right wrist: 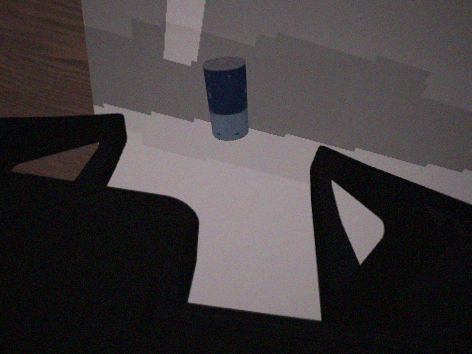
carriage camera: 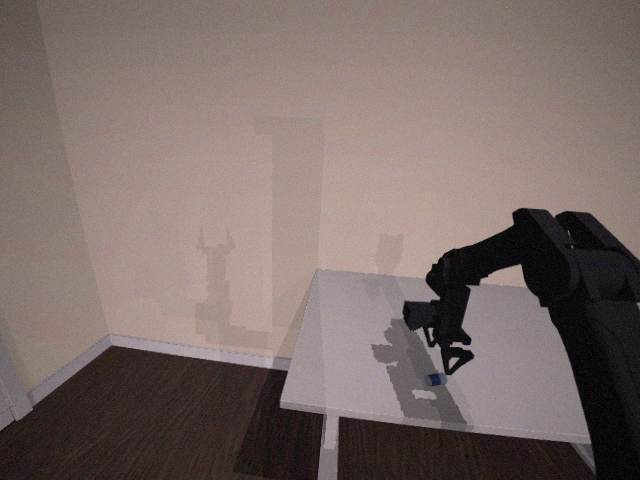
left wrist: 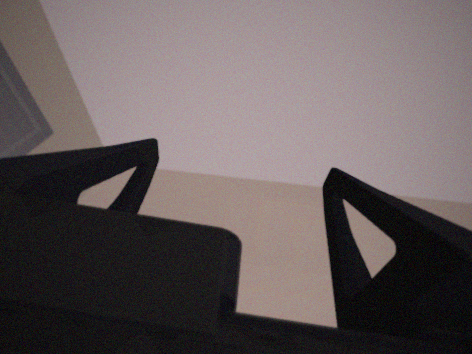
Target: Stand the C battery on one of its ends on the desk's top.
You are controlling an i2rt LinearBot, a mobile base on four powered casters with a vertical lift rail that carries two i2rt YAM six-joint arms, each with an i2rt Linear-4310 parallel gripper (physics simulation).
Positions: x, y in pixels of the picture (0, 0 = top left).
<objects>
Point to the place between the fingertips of my right gripper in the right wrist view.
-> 220, 142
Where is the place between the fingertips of my right gripper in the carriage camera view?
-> At 439, 360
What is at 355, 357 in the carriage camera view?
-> A white desk.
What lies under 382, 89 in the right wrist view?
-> A white desk.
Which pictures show my left gripper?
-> The left wrist view only.
</objects>
